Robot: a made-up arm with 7 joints. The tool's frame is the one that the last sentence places.
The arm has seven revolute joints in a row. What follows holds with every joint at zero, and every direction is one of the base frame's. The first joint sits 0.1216 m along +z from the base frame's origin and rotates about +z. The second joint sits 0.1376 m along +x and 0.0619 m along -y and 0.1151 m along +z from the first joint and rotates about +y. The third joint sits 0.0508 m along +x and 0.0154 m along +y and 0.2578 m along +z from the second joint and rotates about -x. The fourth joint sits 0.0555 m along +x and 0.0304 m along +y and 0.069 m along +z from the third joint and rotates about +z. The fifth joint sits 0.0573 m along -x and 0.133 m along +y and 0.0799 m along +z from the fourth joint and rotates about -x. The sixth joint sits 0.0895 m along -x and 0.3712 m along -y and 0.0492 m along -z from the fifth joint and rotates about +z. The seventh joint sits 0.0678 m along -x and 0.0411 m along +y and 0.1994 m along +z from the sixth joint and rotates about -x. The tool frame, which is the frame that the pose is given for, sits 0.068 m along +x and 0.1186 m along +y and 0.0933 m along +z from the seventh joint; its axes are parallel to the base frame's.
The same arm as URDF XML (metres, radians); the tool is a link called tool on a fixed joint. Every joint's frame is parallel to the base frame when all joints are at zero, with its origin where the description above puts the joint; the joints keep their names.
<robot name="arm">
  <link name="base"/>
  <link name="link1"/>
  <link name="link2"/>
  <link name="link3"/>
  <link name="link4"/>
  <link name="link5"/>
  <link name="link6"/>
  <link name="link7"/>
  <link name="tool"/>
  <joint name="joint 1" type="continuous">
    <parent link="base"/>
    <child link="link1"/>
    <origin xyz="0 0 0.1216" rpy="0 0 0"/>
    <axis xyz="0 0 1"/>
  </joint>
  <joint name="joint 2" type="continuous">
    <parent link="link1"/>
    <child link="link2"/>
    <origin xyz="0.1376 -0.0619 0.1151" rpy="0 0 0"/>
    <axis xyz="0 1 0"/>
  </joint>
  <joint name="joint 3" type="continuous">
    <parent link="link2"/>
    <child link="link3"/>
    <origin xyz="0.0508 0.0154 0.2578" rpy="0 0 0"/>
    <axis xyz="-1 0 0"/>
  </joint>
  <joint name="joint 4" type="continuous">
    <parent link="link3"/>
    <child link="link4"/>
    <origin xyz="0.0555 0.0304 0.069" rpy="0 0 0"/>
    <axis xyz="0 0 1"/>
  </joint>
  <joint name="joint 5" type="continuous">
    <parent link="link4"/>
    <child link="link5"/>
    <origin xyz="-0.0573 0.133 0.0799" rpy="0 0 0"/>
    <axis xyz="-1 0 0"/>
  </joint>
  <joint name="joint 6" type="continuous">
    <parent link="link5"/>
    <child link="link6"/>
    <origin xyz="-0.0895 -0.3712 -0.0492" rpy="0 0 0"/>
    <axis xyz="0 0 1"/>
  </joint>
  <joint name="joint 7" type="continuous">
    <parent link="link6"/>
    <child link="link7"/>
    <origin xyz="-0.0678 0.0411 0.1994" rpy="0 0 0"/>
    <axis xyz="-1 0 0"/>
  </joint>
  <joint name="tool_fixed" type="fixed">
    <parent link="link7"/>
    <child link="tool"/>
    <origin xyz="0.068 0.1186 0.0933" rpy="0 0 0"/>
  </joint>
</robot>

